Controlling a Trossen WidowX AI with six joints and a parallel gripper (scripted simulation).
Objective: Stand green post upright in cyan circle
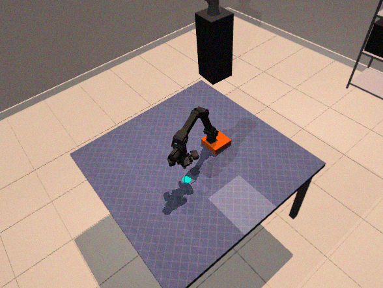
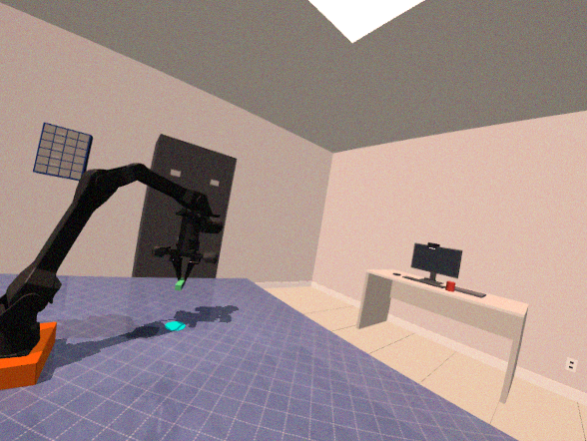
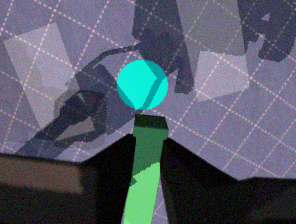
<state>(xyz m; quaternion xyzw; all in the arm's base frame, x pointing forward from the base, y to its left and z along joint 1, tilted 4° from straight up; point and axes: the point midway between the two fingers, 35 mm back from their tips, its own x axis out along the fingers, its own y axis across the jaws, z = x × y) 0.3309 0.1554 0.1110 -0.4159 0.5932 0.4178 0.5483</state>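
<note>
Right now my gripper tip is 150 mm above the cyan circle. From my gripper tip the other things lie so: green post (10 mm behind, 20 mm to the right).
</note>
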